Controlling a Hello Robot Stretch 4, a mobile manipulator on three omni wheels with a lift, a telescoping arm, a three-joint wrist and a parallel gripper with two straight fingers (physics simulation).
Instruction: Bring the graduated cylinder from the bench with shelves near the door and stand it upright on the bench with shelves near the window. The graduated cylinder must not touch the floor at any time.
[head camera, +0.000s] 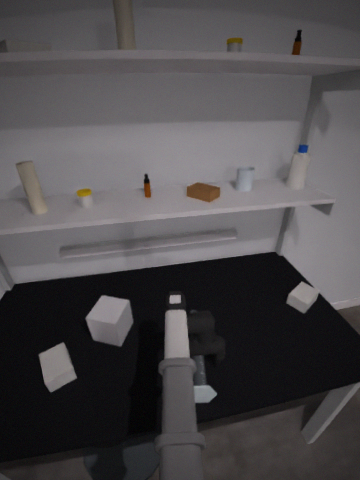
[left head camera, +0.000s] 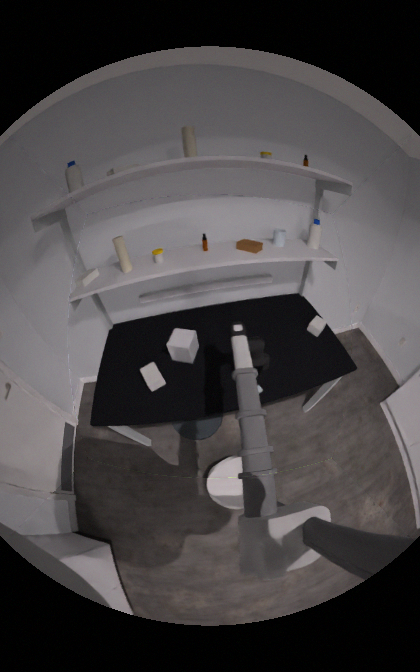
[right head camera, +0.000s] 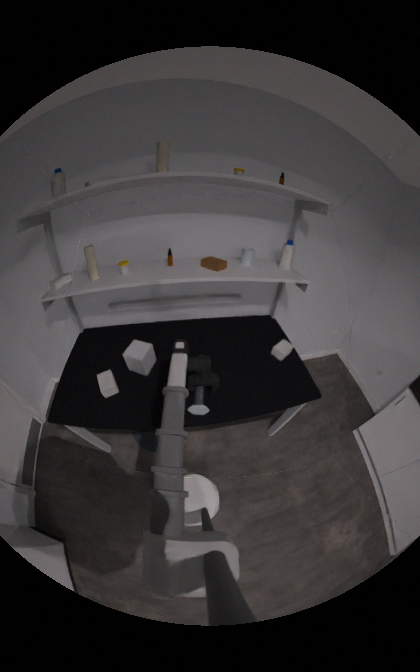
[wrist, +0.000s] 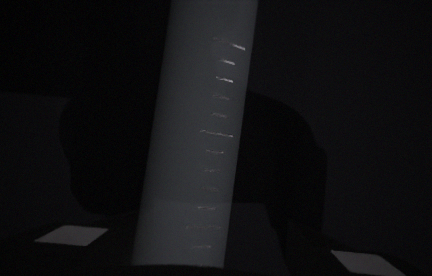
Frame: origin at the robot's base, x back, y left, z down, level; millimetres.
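Seen in the pictures: gripper, fingertip midpoint: (head camera: 202, 365) (wrist: 218, 233).
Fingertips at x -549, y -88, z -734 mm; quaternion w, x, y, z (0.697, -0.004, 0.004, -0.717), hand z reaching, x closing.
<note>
Offsets run from my fingertips to a thing's middle. "pt": to the spot under its first point. Level surfaces: height alone.
The graduated cylinder {dy +16, dx -51, dz -32 mm} (head camera: 200, 372) (right head camera: 199, 395) (wrist: 195, 150) lies on its side on the black bench top {dz +0 mm} (head camera: 260, 370) (right head camera: 250, 400), its pale base toward the front edge. In the left head view a bit of the base shows beside the arm. My gripper (head camera: 207, 345) (right head camera: 203, 380) (wrist: 218, 233) is open over the cylinder. In the wrist view the marked tube runs lengthwise between the two fingers, touching neither as far as I can see. The fingertips are hard to make out in the head views. Its height above the tube is unclear.
A white cube {dy +342, dx -163, dz -65 mm} (head camera: 110, 321) and a white box {dy +502, dx -1, dz -29 mm} (head camera: 58, 367) lie left of the arm; another box {dy -492, dx -275, dz -29 mm} (head camera: 302, 297) lies near the right edge. The lower shelf {dz -457 mm} (head camera: 125, 210) holds bottles, jars and a brown block {pt dy -34, dx -395, dz -491 mm} (head camera: 203, 192). A round white stool seat (left head camera: 225, 482) is beside the arm.
</note>
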